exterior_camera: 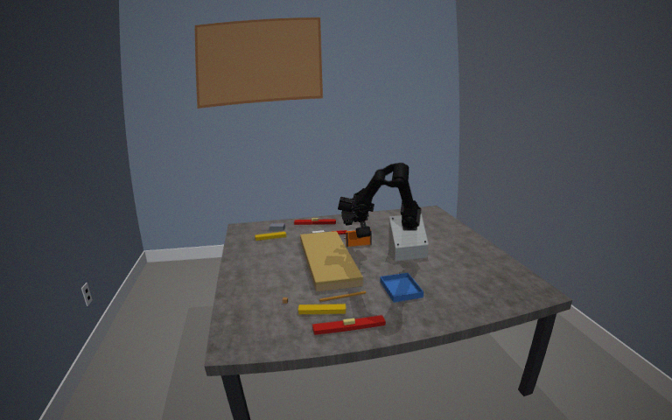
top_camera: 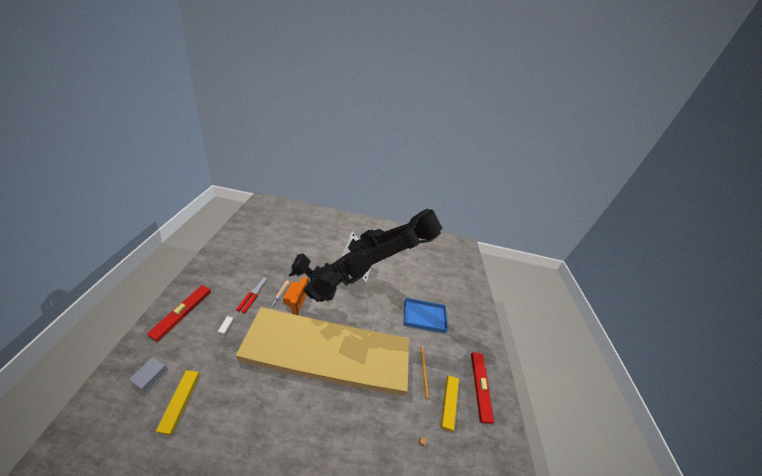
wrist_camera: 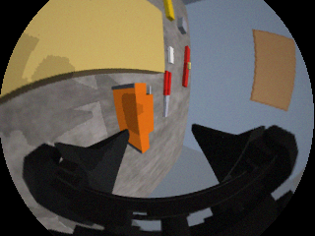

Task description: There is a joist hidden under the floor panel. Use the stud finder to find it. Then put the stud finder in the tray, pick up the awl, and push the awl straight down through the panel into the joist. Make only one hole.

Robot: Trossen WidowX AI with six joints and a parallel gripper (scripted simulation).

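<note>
My gripper tip is 70 mm above the orange stud finder, 30 mm to the left of it and 20 mm short of it. The rest, counted from my gripper tip: blue tray 480 mm to the left, 100 mm behind, 90 mm below; then wooden-handled tool 100 mm below, 80 mm to the right, 10 mm ahead; then white piece 190 mm ahead, 180 mm to the right, 100 mm below.
</note>
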